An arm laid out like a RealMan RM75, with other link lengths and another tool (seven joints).
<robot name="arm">
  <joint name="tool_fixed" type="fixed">
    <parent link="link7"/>
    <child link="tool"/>
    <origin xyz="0.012 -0.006 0.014" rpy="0 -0.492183 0.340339"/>
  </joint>
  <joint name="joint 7" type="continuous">
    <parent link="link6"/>
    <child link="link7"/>
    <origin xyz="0 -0.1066 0" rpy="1.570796 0 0"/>
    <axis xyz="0 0 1"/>
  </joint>
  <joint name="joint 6" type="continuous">
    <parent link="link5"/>
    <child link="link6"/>
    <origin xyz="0 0 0" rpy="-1.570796 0 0"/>
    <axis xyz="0 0 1"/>
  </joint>
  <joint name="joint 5" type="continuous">
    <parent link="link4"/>
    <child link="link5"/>
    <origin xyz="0 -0.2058 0" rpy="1.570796 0 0"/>
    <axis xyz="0 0 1"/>
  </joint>
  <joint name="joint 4" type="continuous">
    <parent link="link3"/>
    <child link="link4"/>
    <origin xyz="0 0 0" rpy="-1.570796 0 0"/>
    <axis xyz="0 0 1"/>
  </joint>
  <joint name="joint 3" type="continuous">
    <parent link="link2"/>
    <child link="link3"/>
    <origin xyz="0 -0.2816 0" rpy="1.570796 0 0"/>
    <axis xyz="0 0 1"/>
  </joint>
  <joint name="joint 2" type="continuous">
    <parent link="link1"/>
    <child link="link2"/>
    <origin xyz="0 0 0" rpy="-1.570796 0 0"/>
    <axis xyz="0 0 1"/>
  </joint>
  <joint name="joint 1" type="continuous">
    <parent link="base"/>
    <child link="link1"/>
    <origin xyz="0 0 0.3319" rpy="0 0 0"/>
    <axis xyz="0 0 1"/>
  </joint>
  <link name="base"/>
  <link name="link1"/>
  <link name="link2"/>
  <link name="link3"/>
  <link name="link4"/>
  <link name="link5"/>
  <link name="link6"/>
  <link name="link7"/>
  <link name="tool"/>
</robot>
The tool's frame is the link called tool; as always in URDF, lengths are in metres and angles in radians. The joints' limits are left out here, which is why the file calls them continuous.
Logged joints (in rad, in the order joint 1, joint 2, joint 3, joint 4, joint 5, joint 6, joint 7), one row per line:
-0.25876, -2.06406, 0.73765, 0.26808, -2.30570, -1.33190, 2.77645
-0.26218, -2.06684, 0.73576, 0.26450, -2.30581, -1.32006, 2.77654
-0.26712, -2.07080, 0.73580, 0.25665, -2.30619, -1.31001, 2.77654
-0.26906, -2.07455, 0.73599, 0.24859, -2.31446, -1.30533, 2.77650
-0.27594, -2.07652, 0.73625, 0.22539, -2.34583, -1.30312, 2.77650
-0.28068, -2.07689, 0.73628, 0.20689, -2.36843, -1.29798, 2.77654
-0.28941, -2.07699, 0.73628, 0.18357, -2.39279, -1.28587, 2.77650
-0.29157, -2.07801, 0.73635, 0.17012, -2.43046, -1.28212, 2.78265
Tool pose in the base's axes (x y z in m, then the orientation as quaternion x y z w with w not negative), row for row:
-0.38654, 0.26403, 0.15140, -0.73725, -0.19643, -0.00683, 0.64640
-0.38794, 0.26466, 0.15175, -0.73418, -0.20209, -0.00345, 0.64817
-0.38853, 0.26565, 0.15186, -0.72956, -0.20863, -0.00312, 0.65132
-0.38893, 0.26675, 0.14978, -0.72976, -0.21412, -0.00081, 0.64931
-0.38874, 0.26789, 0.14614, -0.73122, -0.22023, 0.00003, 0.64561
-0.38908, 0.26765, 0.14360, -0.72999, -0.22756, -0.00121, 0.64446
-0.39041, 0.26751, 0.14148, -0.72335, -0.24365, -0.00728, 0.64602
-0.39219, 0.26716, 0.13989, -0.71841, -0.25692, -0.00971, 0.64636
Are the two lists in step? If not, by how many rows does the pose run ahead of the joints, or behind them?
The pose runs 2 rows behind the joints: the pose in row i belongs to the joints in row i - 2.
